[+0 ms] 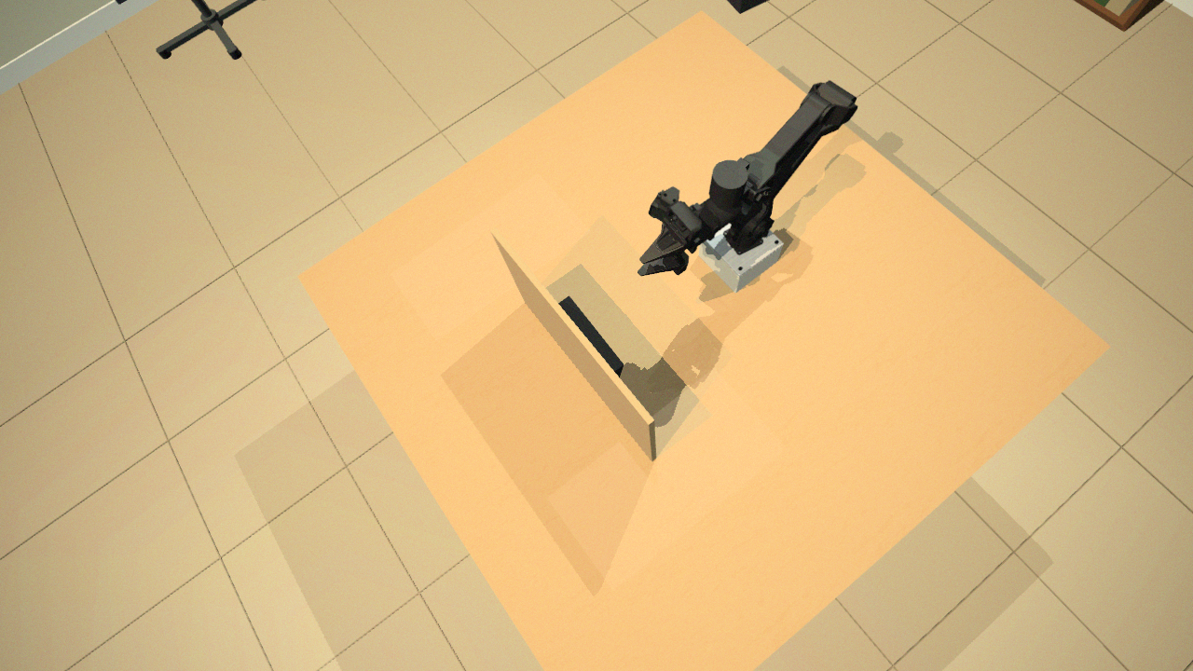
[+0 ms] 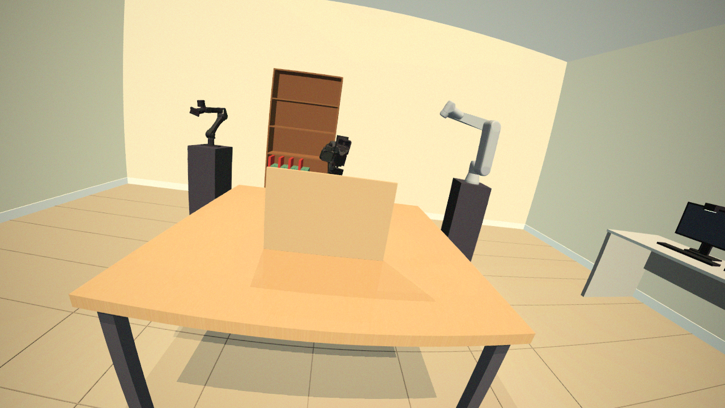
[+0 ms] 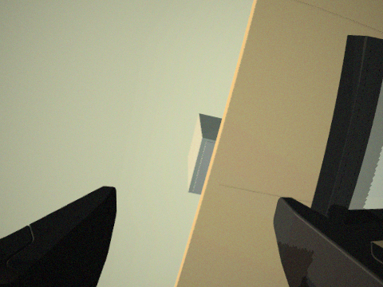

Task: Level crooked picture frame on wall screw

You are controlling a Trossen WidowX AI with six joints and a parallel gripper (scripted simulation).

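My gripper tip is now 13 cm short of the picture frame, 1 cm to the right of it and 17 cm above it. The rest, counted from my gripper tip: wall panel (14 cm ahead, 18 cm below).
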